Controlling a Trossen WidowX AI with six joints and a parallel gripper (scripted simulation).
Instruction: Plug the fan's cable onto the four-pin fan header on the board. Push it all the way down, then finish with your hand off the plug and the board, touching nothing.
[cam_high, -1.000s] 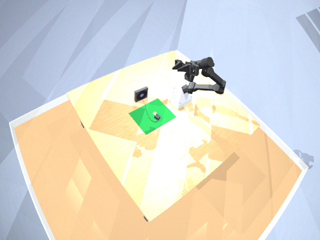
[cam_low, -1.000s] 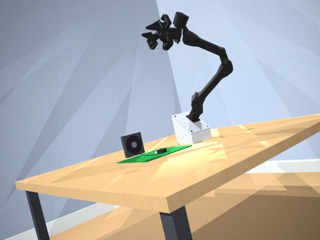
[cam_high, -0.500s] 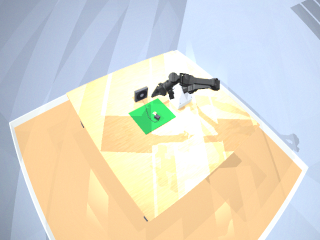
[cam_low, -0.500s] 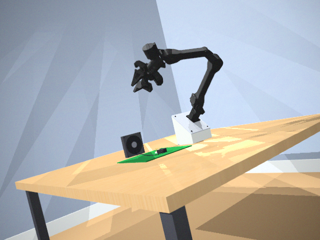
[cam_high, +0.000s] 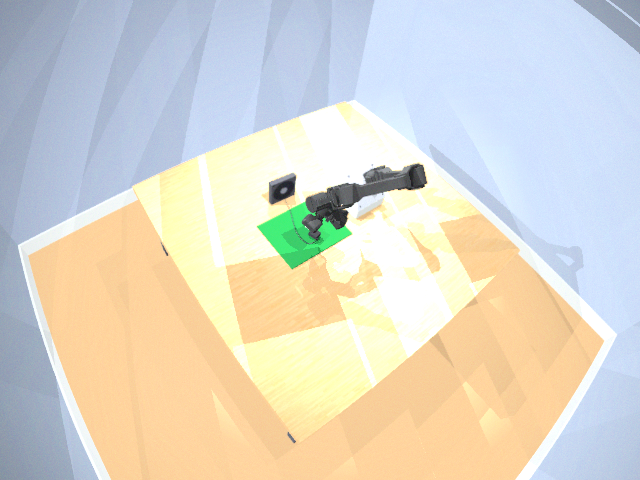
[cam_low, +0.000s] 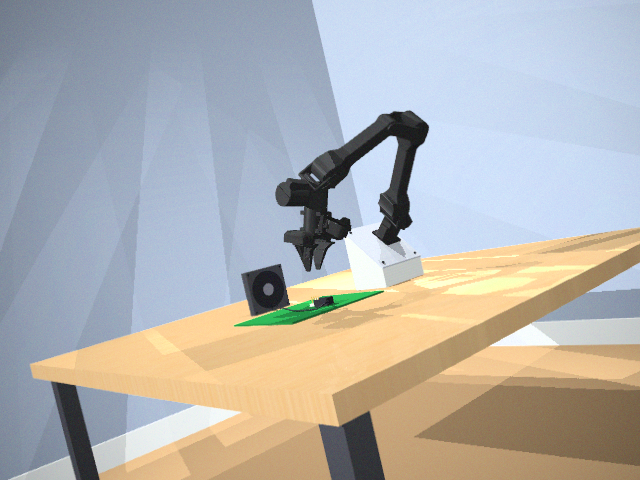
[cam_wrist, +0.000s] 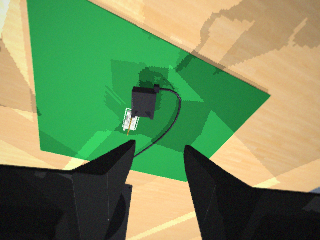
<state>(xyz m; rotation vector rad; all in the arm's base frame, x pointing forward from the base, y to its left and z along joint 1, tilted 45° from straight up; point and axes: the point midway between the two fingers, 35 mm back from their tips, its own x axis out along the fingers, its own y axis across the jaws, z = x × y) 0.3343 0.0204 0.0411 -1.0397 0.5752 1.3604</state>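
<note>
Now: gripper tip 2 cm past the dark fan plug, 1 cm to the left of it and 8 cm above it. From my gripper tip the other things lie so: white four-pin header: 3 cm behind, 5 cm to the right, 10 cm below; then black fan: 3 cm behind, 24 cm to the right, 4 cm below; then green board: 5 cm to the right, 11 cm below.
</note>
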